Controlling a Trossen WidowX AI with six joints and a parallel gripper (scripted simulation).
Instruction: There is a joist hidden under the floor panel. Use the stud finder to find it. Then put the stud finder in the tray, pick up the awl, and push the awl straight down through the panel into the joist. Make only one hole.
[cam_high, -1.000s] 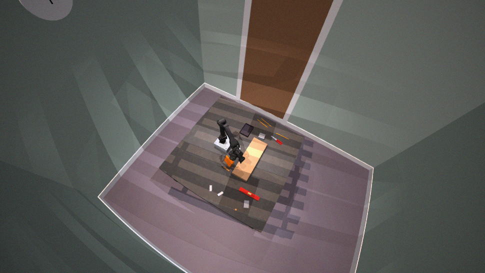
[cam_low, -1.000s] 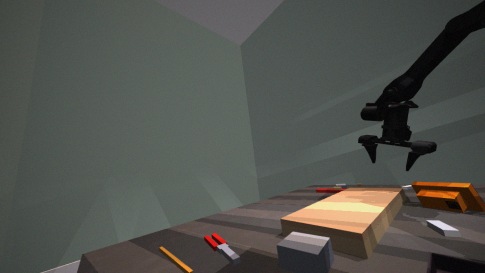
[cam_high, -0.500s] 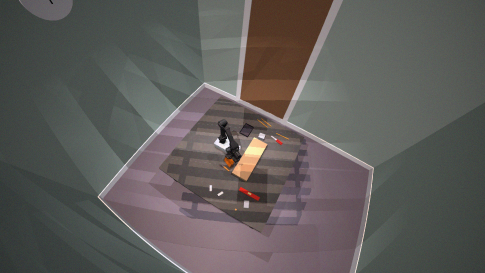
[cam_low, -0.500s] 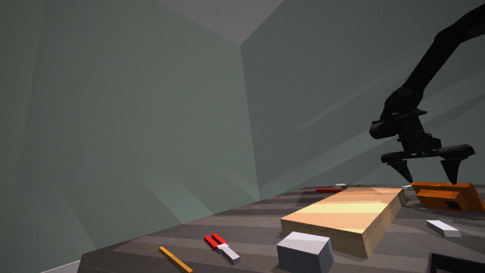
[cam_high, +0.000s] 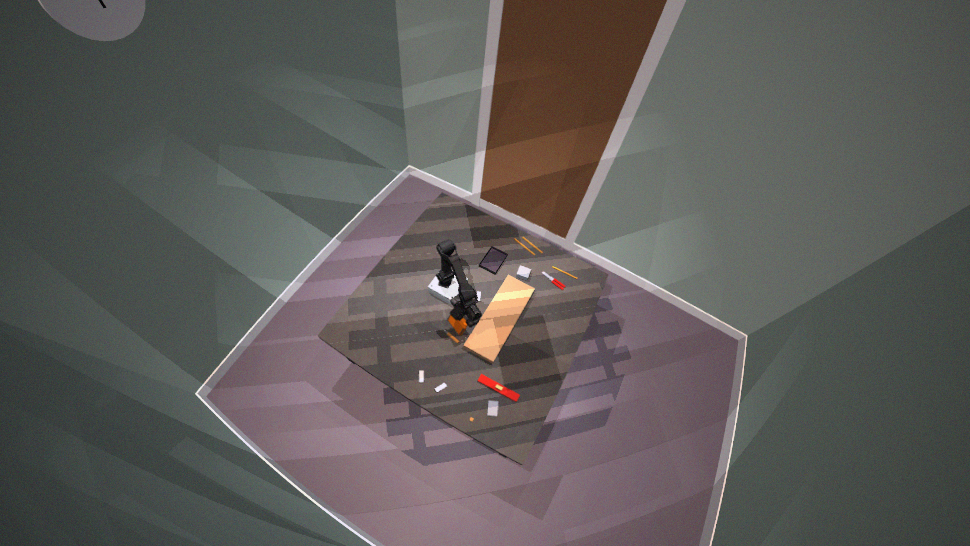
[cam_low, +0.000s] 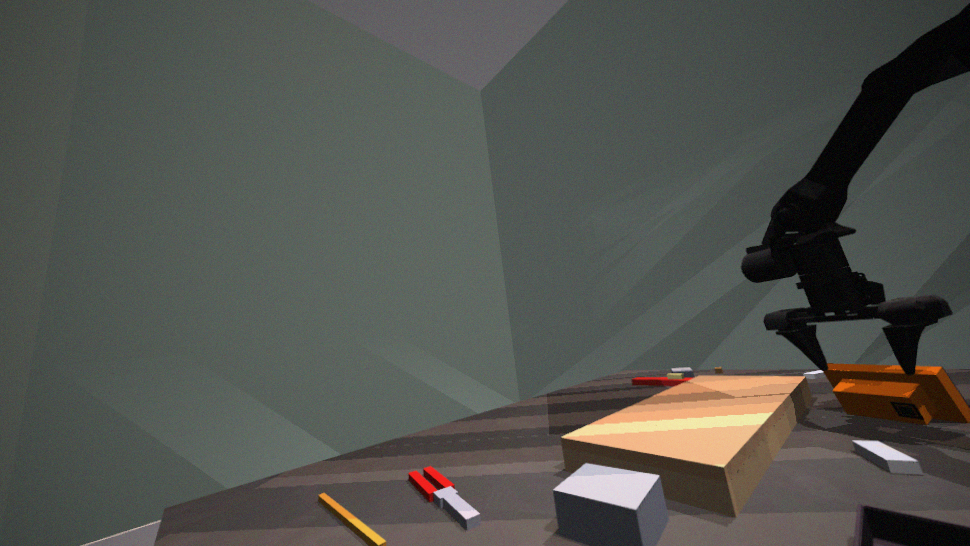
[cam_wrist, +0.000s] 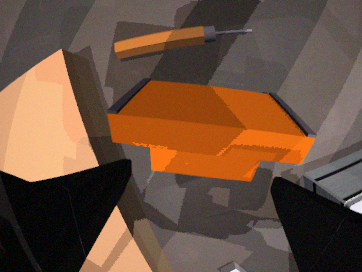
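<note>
The orange stud finder lies 20 mm behind my gripper tip and 40 mm below it. Round my gripper tip: red level (300 mm ahead, 290 mm to the right, 50 mm below); then square indicator (20 mm behind, 20 mm to the left, 50 mm below); then yellow-handled awl (50 mm behind, 90 mm to the right, 60 mm below).
</note>
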